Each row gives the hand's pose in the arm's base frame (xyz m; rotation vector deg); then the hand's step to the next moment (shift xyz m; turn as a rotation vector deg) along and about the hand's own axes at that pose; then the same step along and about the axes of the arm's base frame.
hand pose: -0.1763 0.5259 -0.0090 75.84 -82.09 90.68
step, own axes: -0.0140 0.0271 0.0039 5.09 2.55 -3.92
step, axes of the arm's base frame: -0.0195 -0.0073 -0.0227 -4.93 2.33 4.25
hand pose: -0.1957 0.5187 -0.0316 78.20 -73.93 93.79
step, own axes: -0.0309 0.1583 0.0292 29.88 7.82 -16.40
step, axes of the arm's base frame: -0.1260 -0.0738 -0.0745 -20.23 9.66 26.84
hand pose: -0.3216 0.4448 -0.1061 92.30 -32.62 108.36
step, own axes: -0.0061 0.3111 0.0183 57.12 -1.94 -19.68
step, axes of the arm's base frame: -0.1953 -0.2426 0.0128 -18.75 23.28 52.54
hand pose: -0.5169 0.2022 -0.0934 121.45 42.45 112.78
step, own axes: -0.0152 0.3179 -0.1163 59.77 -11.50 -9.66
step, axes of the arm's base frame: -0.0340 -0.3071 0.1392 -11.38 34.91 49.50
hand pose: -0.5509 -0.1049 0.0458 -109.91 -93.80 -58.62
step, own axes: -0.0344 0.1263 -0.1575 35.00 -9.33 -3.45
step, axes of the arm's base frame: 0.0793 -0.1639 0.0937 -8.59 22.60 27.19
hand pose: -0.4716 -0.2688 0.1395 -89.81 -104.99 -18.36
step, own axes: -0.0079 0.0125 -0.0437 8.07 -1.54 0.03
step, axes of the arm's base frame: 0.0269 -0.0290 0.0237 -1.69 5.85 5.52
